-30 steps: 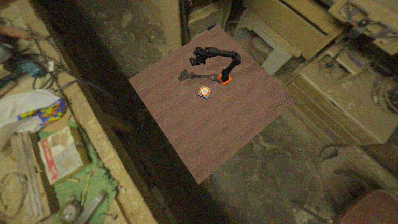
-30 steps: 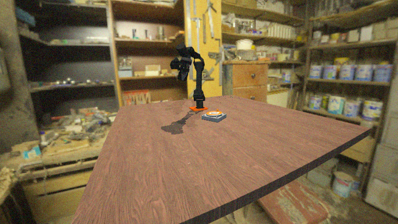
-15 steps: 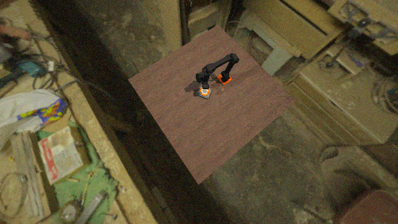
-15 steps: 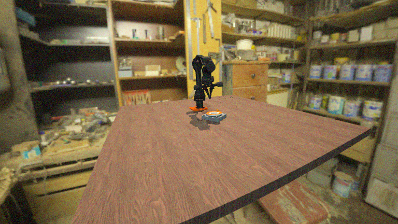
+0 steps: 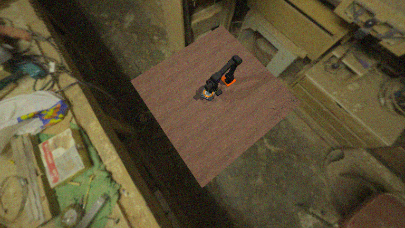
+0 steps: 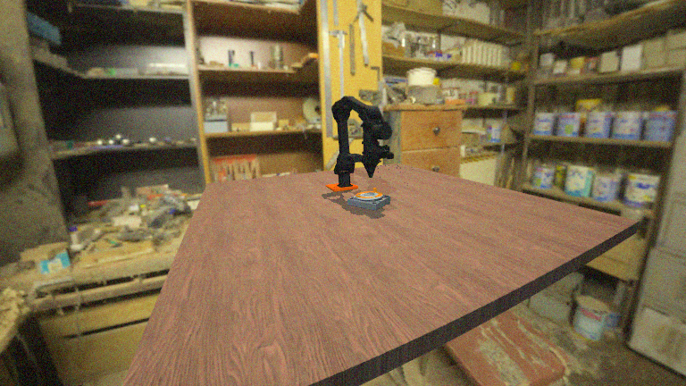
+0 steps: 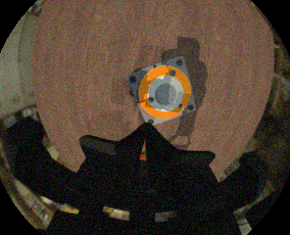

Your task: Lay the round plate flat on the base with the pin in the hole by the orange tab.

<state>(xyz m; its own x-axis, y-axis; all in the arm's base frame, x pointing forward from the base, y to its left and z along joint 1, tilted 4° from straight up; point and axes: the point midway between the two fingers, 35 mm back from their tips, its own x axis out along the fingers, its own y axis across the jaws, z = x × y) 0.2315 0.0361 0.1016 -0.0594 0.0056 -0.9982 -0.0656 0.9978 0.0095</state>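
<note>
Now: gripper tip 50 mm above the round orange plate, 30 mm short of it and 10 mm to the left of it. The rest, counted from my gripper tip: grey-blue square base 70 mm below, 40 mm ahead, 30 mm to the right.
</note>
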